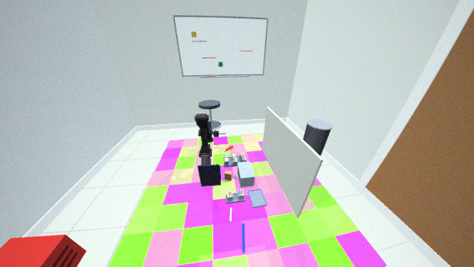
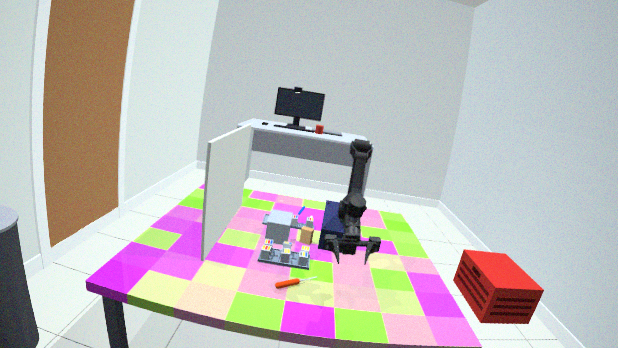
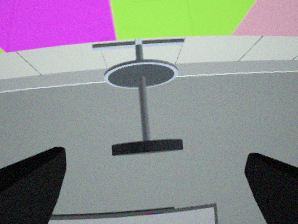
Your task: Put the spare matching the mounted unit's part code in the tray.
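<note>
The spare lies 11 cm ahead of my gripper tip, 31 cm to the right of it and 12 cm below it. Round my gripper tip: mounted unit: 22 cm ahead, 49 cm to the right, 11 cm below; then small brown block: 9 cm ahead, 47 cm to the right, 13 cm below; then small rack: 10 cm ahead, 65 cm to the right, 15 cm below.
</note>
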